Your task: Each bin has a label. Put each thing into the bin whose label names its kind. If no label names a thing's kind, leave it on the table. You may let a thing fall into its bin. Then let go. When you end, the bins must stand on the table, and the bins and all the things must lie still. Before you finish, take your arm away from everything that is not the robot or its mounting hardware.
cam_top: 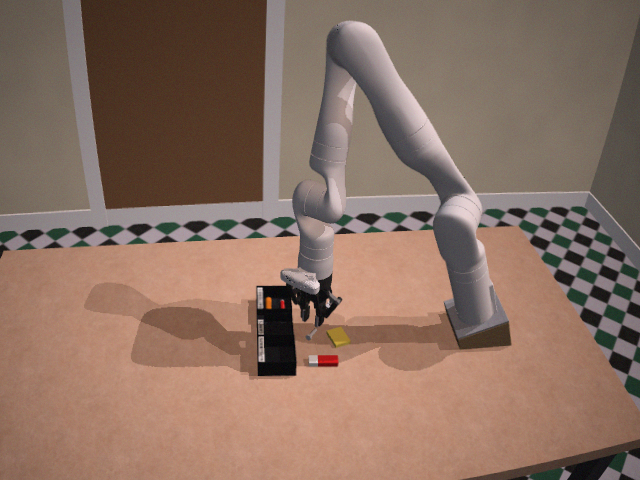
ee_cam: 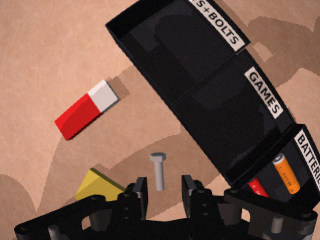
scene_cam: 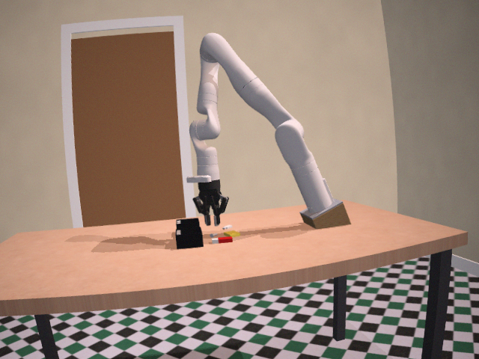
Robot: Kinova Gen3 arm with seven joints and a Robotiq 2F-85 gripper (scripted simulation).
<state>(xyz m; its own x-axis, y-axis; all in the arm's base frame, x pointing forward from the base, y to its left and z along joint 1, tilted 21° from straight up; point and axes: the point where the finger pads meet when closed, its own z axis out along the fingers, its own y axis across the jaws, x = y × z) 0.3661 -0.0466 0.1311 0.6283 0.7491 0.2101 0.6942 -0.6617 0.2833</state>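
Now: hand 5 cm above the bolt and 1 cm to the right of it. Round my hand: red battery (9 cm to the right, 5 cm ahead, 4 cm below); then red-and-white block (10 cm to the left, 5 cm below); then yellow block (6 cm behind, 5 cm below, 3 cm to the left).
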